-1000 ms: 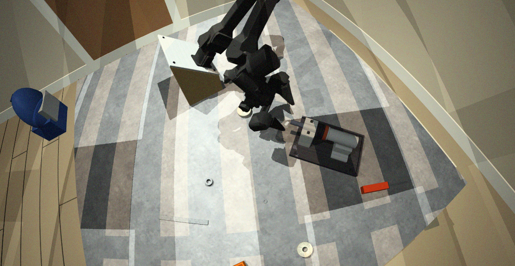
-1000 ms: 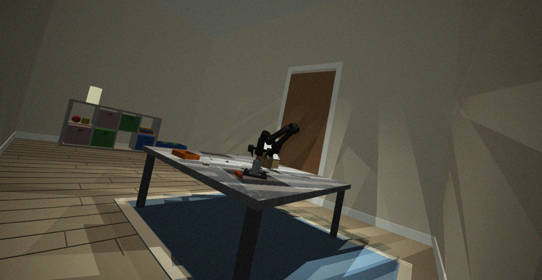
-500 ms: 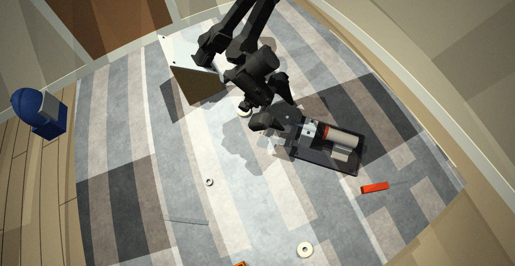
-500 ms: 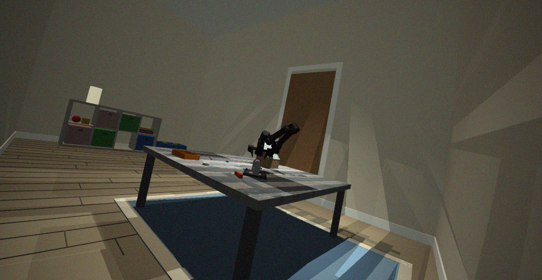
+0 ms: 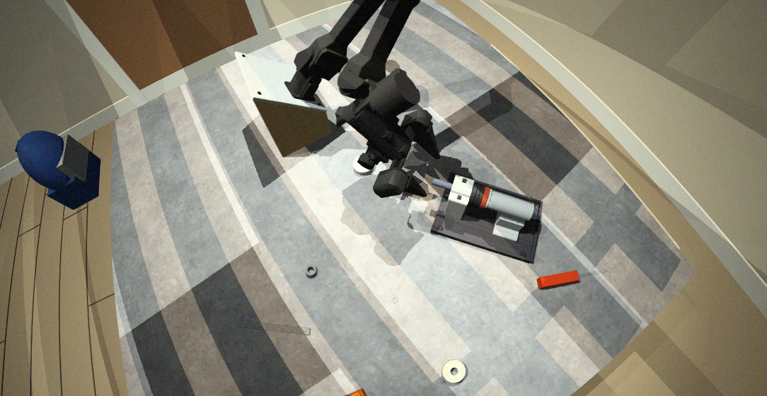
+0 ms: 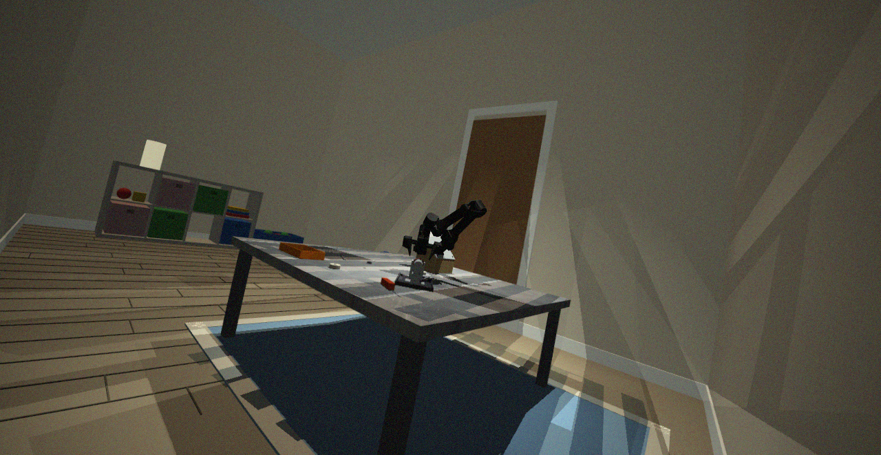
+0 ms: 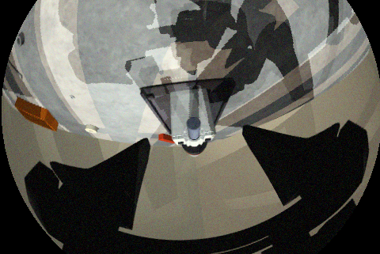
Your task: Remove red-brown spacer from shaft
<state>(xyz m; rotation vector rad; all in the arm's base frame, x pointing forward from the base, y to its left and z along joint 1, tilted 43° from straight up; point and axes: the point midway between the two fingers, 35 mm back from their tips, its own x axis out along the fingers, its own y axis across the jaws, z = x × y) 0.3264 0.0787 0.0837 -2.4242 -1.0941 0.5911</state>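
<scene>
Now: gripper tip 6 cm short of the blue-grey shaft, 5 cm to the right of it and 1 cm above it. Also, from my gripper tip: fixture (12 cm ahead, 9 cm to the left, 5 cm below); white washer (15 cm behind, 9 cm below, 8 cm to the right); red-brown spacer (9 cm ahead, 7 cm to the left, 2 cm below).
</scene>
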